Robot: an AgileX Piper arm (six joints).
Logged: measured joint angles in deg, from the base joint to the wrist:
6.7, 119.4, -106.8, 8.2, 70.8, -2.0
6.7, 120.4, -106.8, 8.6, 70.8, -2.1
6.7, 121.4, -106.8, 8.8, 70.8, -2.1
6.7, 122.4, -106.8, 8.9, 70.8, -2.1
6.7, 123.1, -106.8, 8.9, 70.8, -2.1
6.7, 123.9, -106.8, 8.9, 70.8, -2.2
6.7, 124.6, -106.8, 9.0, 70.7, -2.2
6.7, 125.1, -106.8, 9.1, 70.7, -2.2
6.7, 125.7, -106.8, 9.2, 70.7, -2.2
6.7, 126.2, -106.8, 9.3, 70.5, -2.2
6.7, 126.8, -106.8, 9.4, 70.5, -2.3
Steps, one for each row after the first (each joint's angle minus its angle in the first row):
0.0, 1.0, 0.0, 0.4, 0.0, -0.1
0.0, 2.0, 0.0, 0.6, 0.0, -0.1
0.0, 3.0, 0.0, 0.7, 0.0, -0.1
0.0, 3.7, 0.0, 0.7, 0.0, -0.1
0.0, 4.5, 0.0, 0.7, 0.0, -0.2
0.0, 5.2, 0.0, 0.8, -0.1, -0.2
0.0, 5.7, 0.0, 0.9, -0.1, -0.2
0.0, 6.3, 0.0, 1.0, -0.1, -0.2
0.0, 6.8, 0.0, 1.1, -0.3, -0.2
0.0, 7.4, 0.0, 1.2, -0.3, -0.3

